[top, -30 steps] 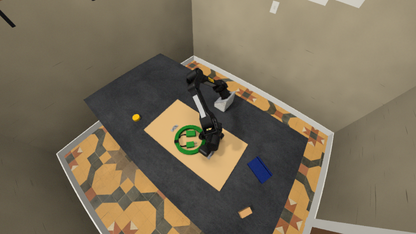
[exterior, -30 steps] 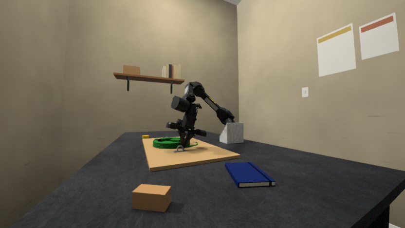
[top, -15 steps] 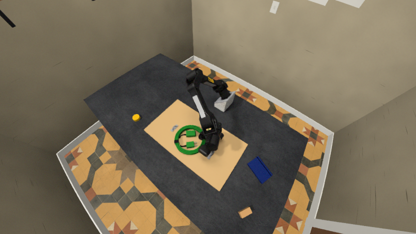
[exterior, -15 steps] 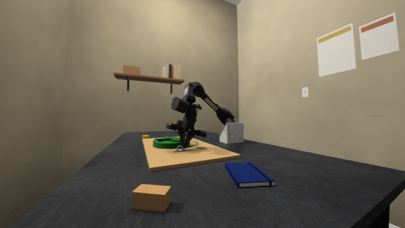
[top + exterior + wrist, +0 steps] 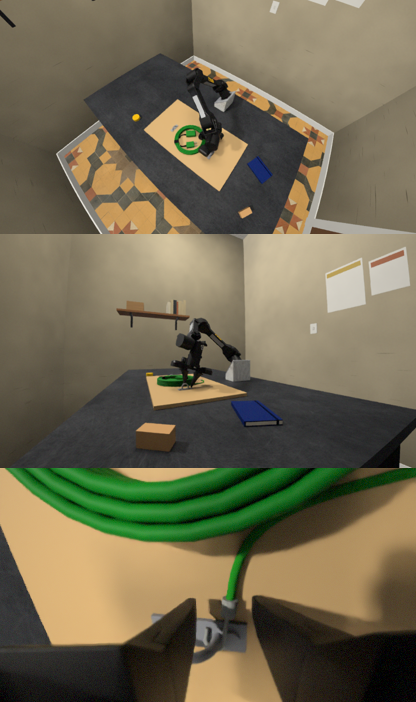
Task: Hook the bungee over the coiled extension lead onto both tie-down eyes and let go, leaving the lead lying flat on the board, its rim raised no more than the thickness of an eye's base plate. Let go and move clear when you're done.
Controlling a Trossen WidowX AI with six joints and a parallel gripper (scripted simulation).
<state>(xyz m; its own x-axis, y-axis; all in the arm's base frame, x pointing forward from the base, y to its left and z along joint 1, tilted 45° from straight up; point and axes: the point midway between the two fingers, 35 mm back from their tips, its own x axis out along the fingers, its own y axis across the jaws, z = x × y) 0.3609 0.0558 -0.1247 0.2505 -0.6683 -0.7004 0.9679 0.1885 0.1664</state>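
Right now the extension lead is 3 cm ahead of my hand, 14 cm to the right of it and 2 cm below it. Also, from my hand: tan block (17 cm ahead, 36 cm to the left, 4 cm below); then yellow puck (15 cm ahead, 56 cm to the right, 4 cm below).
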